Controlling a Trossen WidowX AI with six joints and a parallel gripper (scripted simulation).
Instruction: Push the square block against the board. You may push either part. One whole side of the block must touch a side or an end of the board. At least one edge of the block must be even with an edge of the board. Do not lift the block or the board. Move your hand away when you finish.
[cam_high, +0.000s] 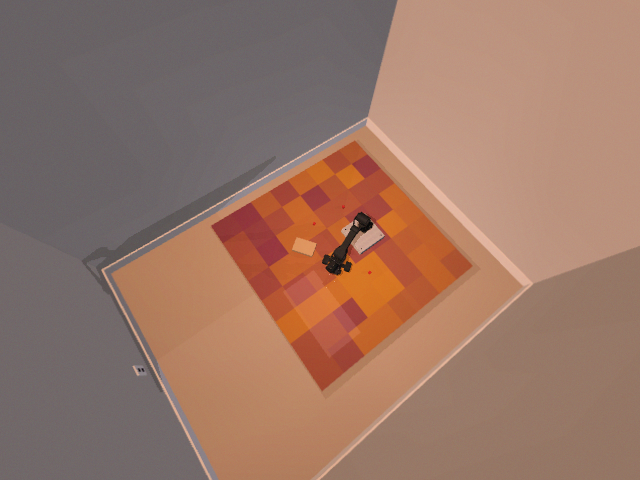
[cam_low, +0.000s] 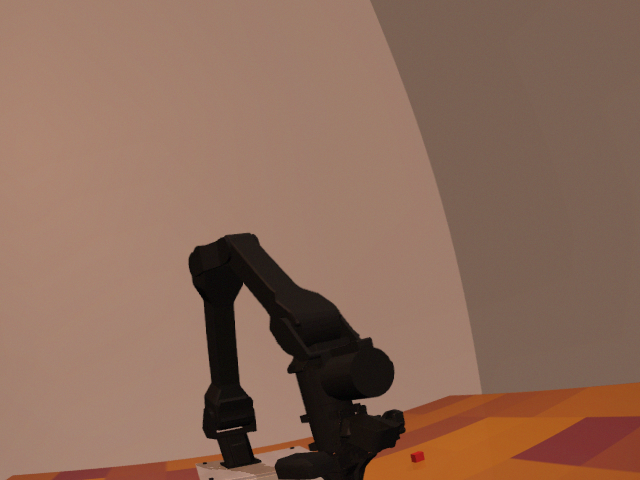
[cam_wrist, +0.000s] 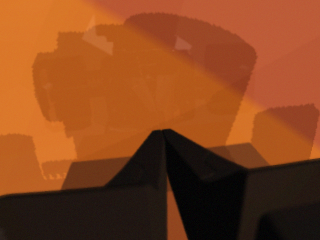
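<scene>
Now: the square block 6 cm behind my gripper tip, 3 cm to the right of it and 1 cm above it. Round my gripper tip: tan board (25 cm to the right, 5 cm ahead, 1 cm above).
</scene>
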